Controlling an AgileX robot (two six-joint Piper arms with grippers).
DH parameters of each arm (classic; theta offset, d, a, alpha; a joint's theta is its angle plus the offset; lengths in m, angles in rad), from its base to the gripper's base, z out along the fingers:
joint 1: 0 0.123 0 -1.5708
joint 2: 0.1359 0 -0.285 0
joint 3: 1.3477 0 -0.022 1.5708
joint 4: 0 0.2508 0 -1.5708
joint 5: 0 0 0.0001 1.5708
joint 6: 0 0.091 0 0
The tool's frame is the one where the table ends.
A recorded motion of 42 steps. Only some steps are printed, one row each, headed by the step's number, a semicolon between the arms.
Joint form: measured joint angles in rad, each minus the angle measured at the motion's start. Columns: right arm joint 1, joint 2, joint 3, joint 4, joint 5, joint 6; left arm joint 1, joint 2, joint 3, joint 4, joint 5, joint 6.
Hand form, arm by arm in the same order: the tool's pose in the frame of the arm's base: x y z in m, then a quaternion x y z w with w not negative. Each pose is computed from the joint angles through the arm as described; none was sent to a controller.
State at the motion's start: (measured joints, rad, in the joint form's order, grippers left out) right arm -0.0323 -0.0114 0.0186 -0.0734 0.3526 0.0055; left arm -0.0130 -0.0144 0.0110 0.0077 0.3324 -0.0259
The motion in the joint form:
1: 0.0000 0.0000 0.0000 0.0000 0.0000 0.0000; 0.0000 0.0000 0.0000 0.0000 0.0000 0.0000
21: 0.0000 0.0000 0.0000 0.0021 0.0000 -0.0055; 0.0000 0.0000 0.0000 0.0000 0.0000 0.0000
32: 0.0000 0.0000 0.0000 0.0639 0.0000 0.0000; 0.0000 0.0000 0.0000 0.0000 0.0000 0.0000
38: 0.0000 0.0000 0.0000 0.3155 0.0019 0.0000; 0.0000 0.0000 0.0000 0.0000 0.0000 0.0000
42: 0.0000 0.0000 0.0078 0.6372 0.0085 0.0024; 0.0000 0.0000 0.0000 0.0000 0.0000 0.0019
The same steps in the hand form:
1: 0.0529 -0.0040 0.1758 -0.00472 0.79633 -0.03900 0.60359; 0.0532 -0.0005 0.1803 -0.00299 0.78722 -0.00876 0.61660
21: 0.0530 -0.0040 0.1758 -0.00635 0.79633 -0.03978 0.60352; 0.0532 -0.0005 0.1803 -0.00299 0.78722 -0.00876 0.61660
32: 0.0530 -0.0020 0.1758 0.01250 0.79653 -0.01210 0.60435; 0.0532 -0.0005 0.1803 -0.00299 0.78722 -0.00876 0.61660
38: 0.0532 0.0059 0.1765 0.07992 0.79000 0.09374 0.60060; 0.0532 -0.0005 0.1803 -0.00299 0.78722 -0.00876 0.61660
42: 0.0531 0.0155 0.1774 0.16527 0.76673 0.22736 0.57717; 0.0532 -0.0005 0.1803 -0.00224 0.78722 -0.00818 0.61661

